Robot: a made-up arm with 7 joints.
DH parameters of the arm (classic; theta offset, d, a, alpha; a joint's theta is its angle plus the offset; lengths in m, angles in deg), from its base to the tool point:
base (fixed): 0 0 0 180
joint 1: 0 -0.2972 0 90
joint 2: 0 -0.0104 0 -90
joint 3: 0 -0.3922 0 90
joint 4: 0 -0.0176 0 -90
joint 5: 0 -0.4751 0 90
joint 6: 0 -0.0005 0 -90
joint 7: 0 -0.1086 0 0
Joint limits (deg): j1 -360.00..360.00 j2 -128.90..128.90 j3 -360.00..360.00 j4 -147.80..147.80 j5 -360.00..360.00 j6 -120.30..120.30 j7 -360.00..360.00
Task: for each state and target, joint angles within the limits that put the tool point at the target. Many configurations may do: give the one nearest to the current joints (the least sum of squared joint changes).
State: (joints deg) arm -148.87 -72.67 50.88 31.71 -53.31 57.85 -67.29
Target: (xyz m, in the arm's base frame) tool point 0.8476 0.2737 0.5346
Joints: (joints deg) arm -182.73 -85.44 61.15 25.03 -51.96 42.58 -67.29
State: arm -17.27 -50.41 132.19 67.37 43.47 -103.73 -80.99
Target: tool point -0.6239 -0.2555 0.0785
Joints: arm -0.09 -77.27 152.15 78.36 41.44 -103.59 -80.99
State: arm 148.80 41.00 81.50 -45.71 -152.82 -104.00 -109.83
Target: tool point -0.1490 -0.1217 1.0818
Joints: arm 169.33 21.66 61.86 -31.55 -146.73 -120.30 -109.83
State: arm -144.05 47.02 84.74 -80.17 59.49 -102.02 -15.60
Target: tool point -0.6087 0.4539 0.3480
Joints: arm -115.85 70.55 104.28 -51.32 67.27 -93.15 -15.60
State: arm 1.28 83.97 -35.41 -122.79 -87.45 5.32 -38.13
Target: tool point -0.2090 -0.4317 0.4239
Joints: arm 30.74 79.94 -73.11 -124.43 -87.41 -3.02 -38.13
